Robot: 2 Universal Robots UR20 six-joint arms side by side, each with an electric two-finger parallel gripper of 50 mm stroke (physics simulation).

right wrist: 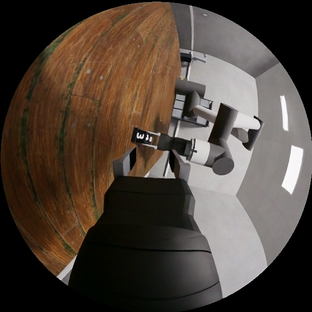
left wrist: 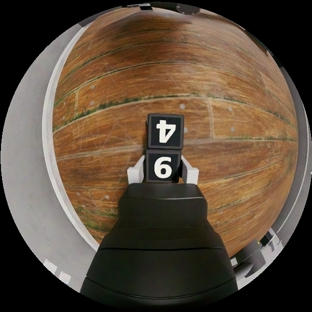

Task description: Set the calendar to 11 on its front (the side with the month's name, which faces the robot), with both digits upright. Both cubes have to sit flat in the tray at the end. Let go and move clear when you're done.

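One black cube point(left wrist: 166, 131) point(right wrist: 139, 136) shows a white 4 towards the left wrist camera, upside down there; in the right wrist view its side shows a 3. The other black cube point(left wrist: 162, 167) shows an upright 9 in the left wrist view, directly beside the first cube. My left gripper point(left wrist: 162, 162) point(right wrist: 144, 137) is shut on this second cube, with one white finger on each side. In the right wrist view its side digit is partly covered by a finger. My right gripper point(right wrist: 152, 155) is open and empty, away from both cubes. The tray cannot be made out under the cubes.
The wooden table point(left wrist: 225, 90) point(right wrist: 75, 125) lies under the cubes. The left arm point(right wrist: 205, 151) reaches in from the right in the right wrist view. A dark rack-like frame point(right wrist: 193, 123) stands beyond the table edge. Grey floor and walls surround the table.
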